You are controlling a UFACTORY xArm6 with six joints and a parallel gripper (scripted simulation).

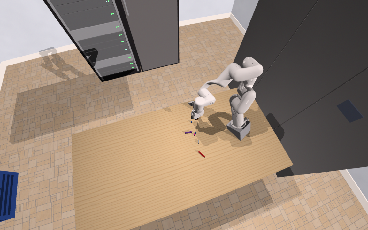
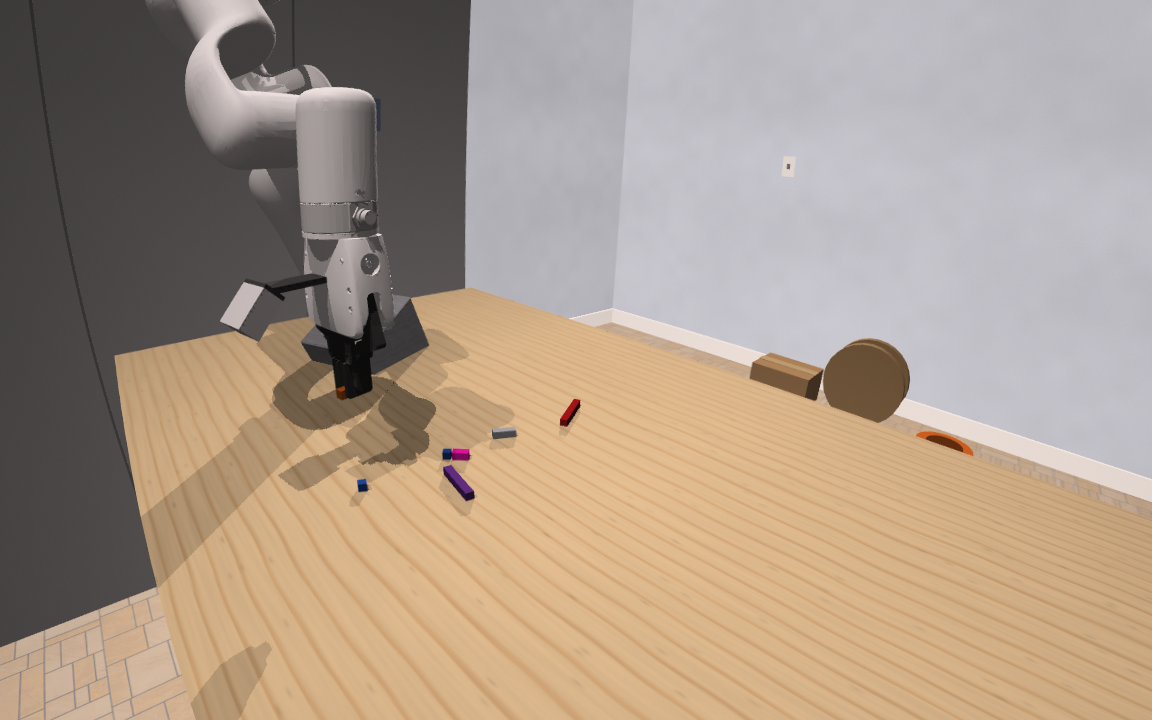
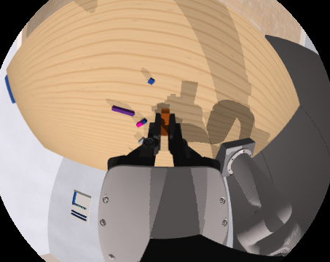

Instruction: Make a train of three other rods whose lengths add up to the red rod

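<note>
Right now the magenta rod is 30 mm ahead of my hand, 110 mm to the left of it and 120 mm below it. Also, from my hand: purple rod: 90 mm ahead, 80 mm to the left, 120 mm below; then orange rod: 20 mm below; then grey rod: 20 mm ahead, 180 mm to the left, 120 mm below.
</note>
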